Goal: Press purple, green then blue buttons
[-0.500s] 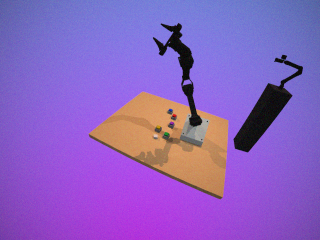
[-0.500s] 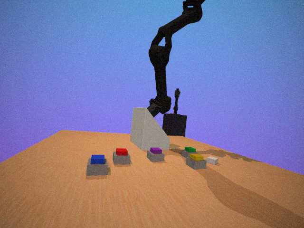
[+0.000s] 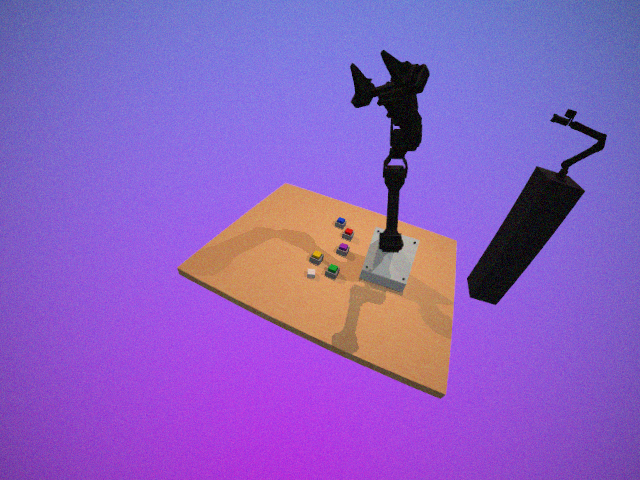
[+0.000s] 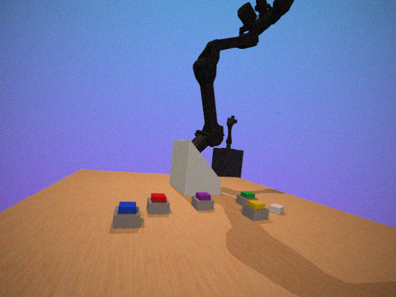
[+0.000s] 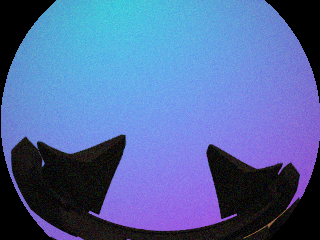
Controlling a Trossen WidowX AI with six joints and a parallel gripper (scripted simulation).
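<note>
The purple button lies 32 cm to the right of my gripper tip and 77 cm below it. From my gripper tip the other things lie so: yellow button 9 cm ahead, 22 cm to the right, 77 cm below; then small white block 8 cm ahead, 12 cm to the right, 79 cm below; then green button 17 cm to the right, 77 cm below.
</note>
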